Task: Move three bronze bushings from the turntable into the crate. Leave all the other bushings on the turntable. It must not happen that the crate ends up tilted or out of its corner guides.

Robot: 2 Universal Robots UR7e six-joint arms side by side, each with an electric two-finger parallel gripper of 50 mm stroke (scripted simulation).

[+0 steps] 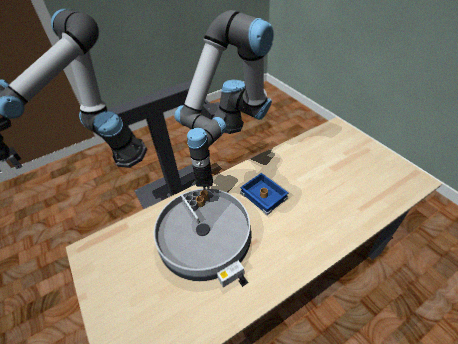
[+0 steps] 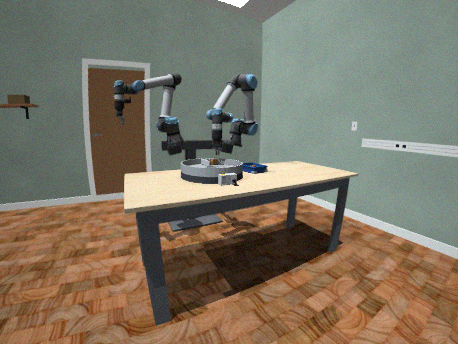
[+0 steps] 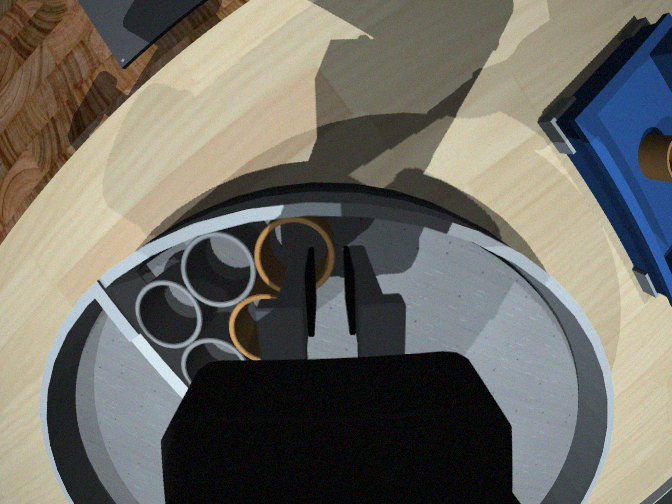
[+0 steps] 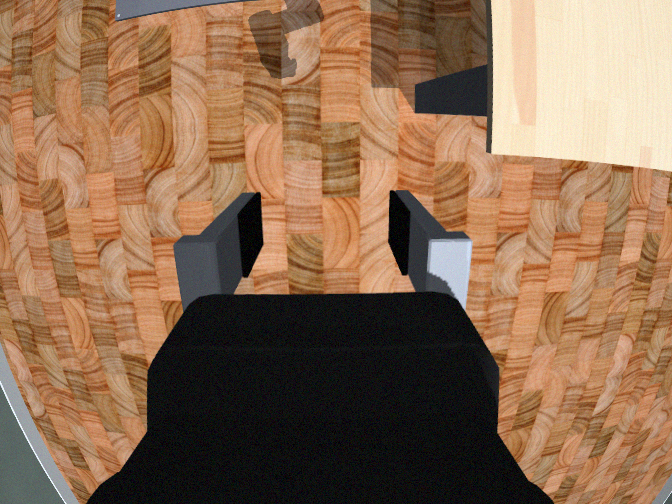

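A blue crate and a turntable can be seen in the pictures, along with the left gripper and the right gripper.
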